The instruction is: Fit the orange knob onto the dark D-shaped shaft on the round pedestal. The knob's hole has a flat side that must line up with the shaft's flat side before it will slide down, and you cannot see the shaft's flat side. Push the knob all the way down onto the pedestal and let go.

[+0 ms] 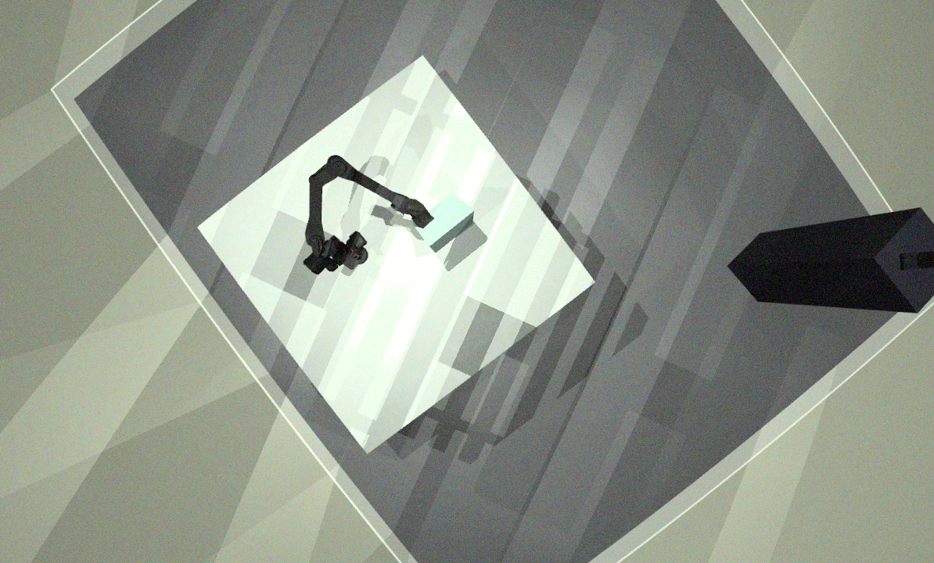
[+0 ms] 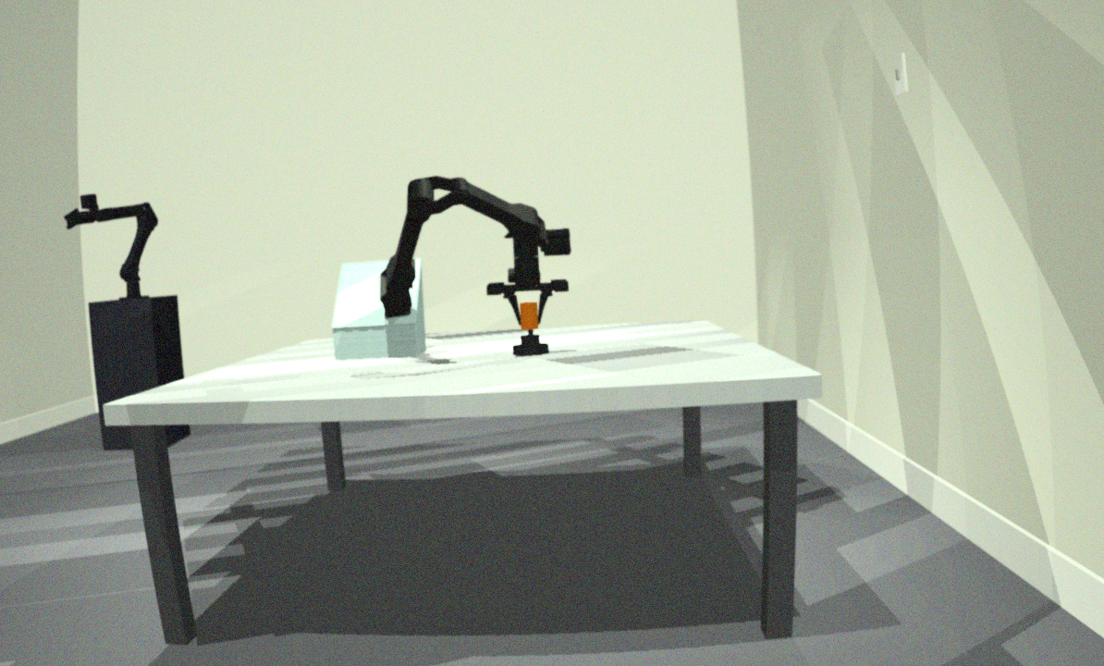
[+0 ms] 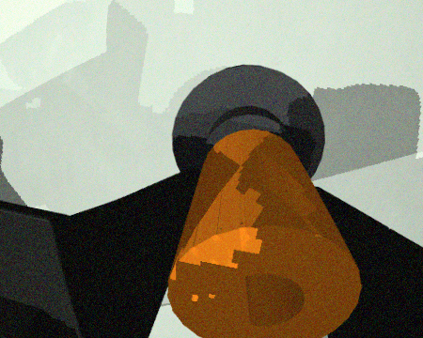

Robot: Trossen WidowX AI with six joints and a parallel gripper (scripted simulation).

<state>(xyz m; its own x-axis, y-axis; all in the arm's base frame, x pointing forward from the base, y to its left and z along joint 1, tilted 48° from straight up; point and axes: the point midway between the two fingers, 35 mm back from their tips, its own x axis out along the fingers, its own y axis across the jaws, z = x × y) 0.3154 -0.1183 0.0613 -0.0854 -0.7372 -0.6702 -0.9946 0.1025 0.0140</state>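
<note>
My gripper tip is 4 cm above the pedestal. Round my gripper tip: orange knob (2 cm above).
</note>
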